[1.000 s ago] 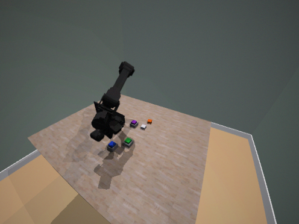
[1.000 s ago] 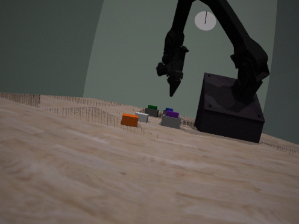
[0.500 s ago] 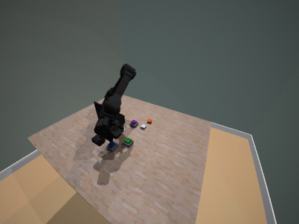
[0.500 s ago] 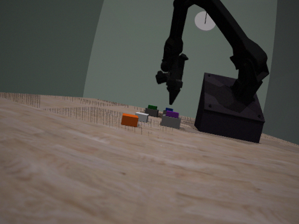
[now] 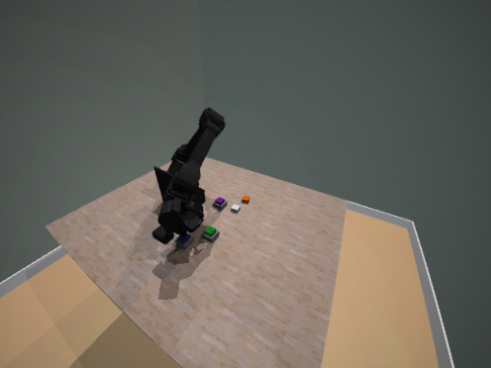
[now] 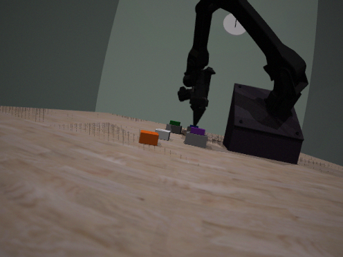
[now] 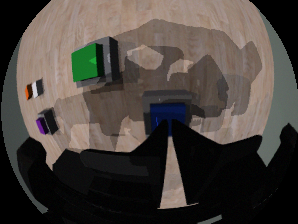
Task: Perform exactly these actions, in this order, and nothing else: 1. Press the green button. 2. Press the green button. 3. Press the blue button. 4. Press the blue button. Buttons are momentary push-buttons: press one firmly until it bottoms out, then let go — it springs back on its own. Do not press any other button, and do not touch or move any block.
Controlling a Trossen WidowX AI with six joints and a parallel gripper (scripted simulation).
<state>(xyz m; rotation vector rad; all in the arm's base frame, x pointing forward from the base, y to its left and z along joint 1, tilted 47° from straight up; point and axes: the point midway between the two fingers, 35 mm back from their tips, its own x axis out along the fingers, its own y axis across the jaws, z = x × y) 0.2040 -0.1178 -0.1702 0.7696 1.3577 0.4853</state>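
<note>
Right now the blue button is 10 mm below my gripper tip. The rest, counted from my gripper tip: purple button (20 mm ahead, 240 mm to the left); green button (80 mm ahead, 70 mm to the left); white block (100 mm ahead, 250 mm to the left, 20 mm below).
</note>
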